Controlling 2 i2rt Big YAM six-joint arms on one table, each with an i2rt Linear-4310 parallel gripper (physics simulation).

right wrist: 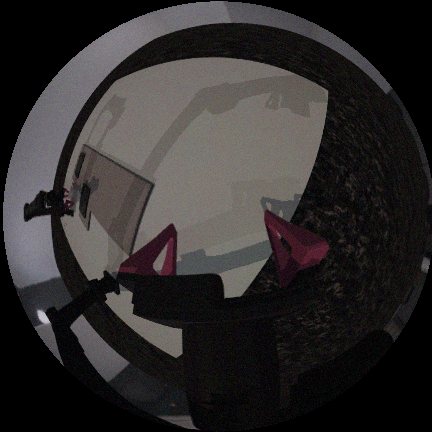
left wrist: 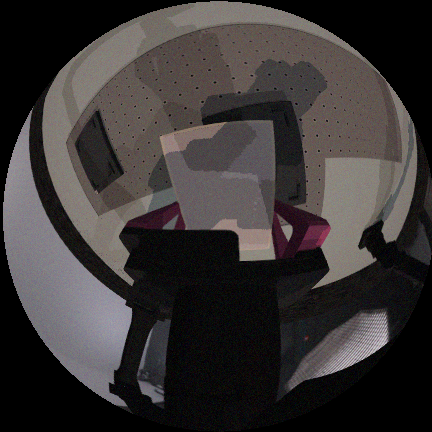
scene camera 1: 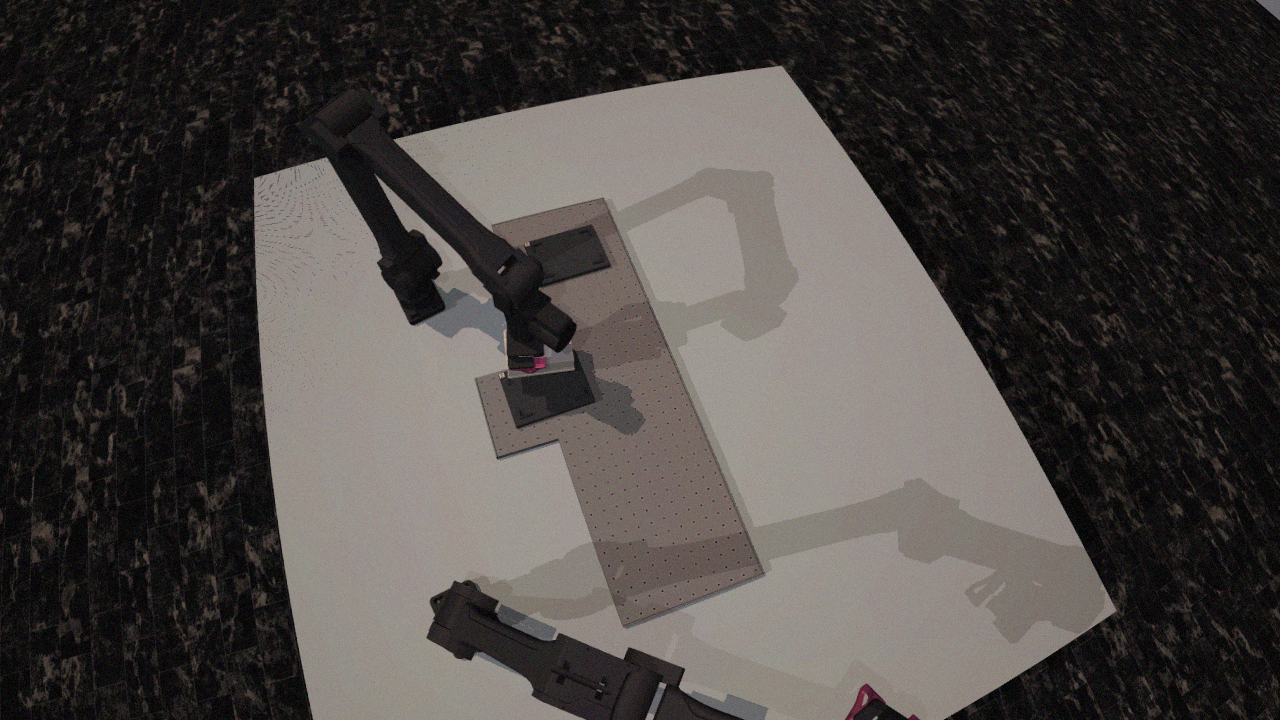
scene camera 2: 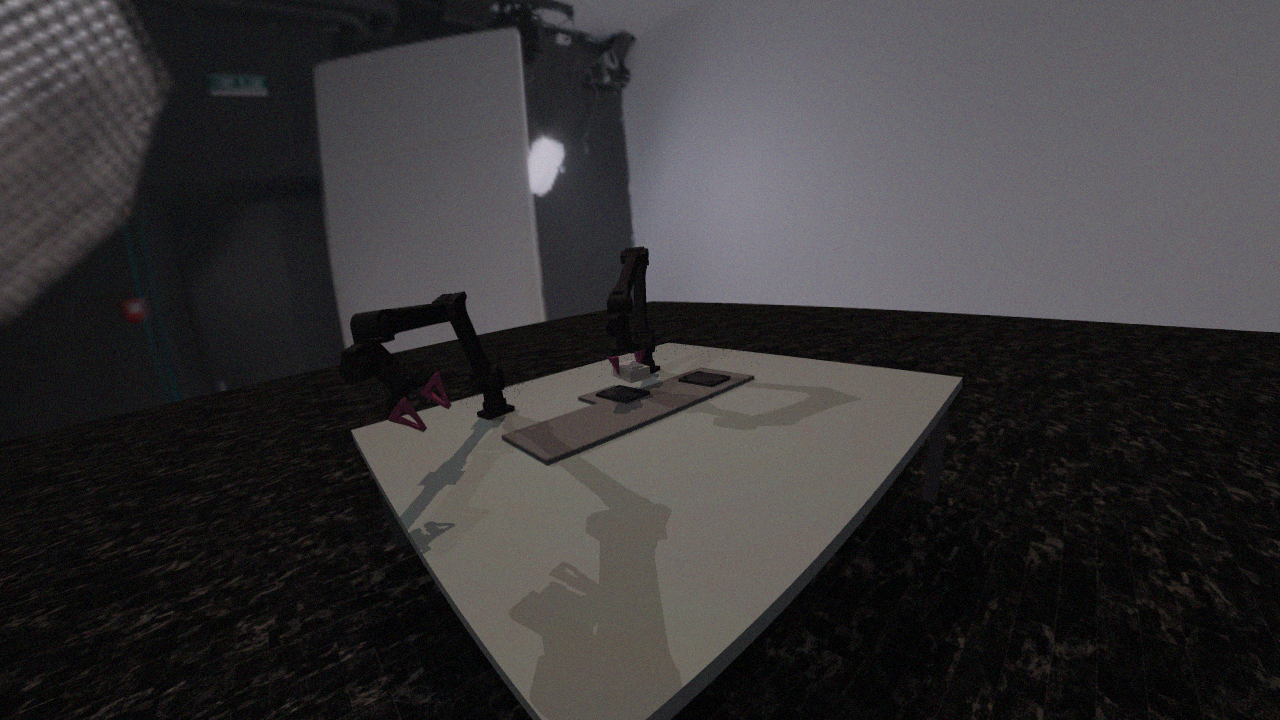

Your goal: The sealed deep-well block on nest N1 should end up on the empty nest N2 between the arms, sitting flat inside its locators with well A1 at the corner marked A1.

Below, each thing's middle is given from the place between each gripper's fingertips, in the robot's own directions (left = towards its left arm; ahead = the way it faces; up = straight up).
Now: the pale block (scene camera 1: pixel 563 361) 2 cm ahead of my left hand. Round my left hand: dark plate (scene camera 1: pixel 547 395) 7 cm below, 5 cm to the right, 2 cm ahead.
Right now the dark plate is 710 mm to the left of my right hand, 370 mm behind it and 200 mm below it. From my right hand the other things lie so: pale block (760 mm to the left, 370 mm behind, 120 mm below).
